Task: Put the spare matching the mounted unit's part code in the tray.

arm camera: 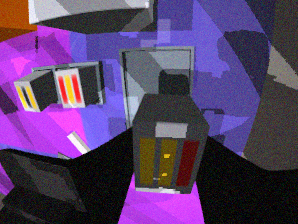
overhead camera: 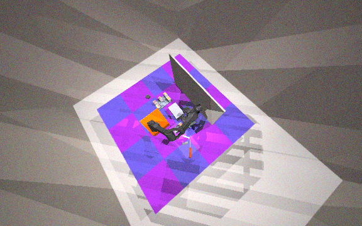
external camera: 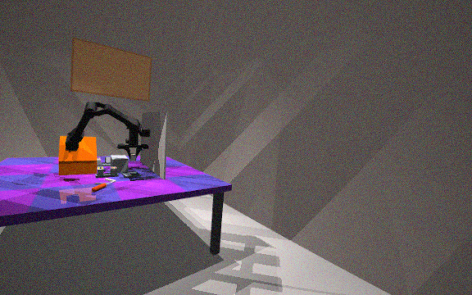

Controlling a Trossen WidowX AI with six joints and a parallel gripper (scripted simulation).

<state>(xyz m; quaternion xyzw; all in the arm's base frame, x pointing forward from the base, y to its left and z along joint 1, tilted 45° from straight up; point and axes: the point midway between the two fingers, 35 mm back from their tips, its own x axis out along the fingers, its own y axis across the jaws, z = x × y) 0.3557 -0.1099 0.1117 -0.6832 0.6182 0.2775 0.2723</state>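
Now: the shallow grey tray 1 cm behind my gripper tip and 11 cm below it. Round my gripper tip: dark spare 2 cm above; then upright mirror panel 15 cm ahead, 17 cm to the left, 11 cm above; then unit 7 cm behind, 17 cm to the left, 6 cm below.
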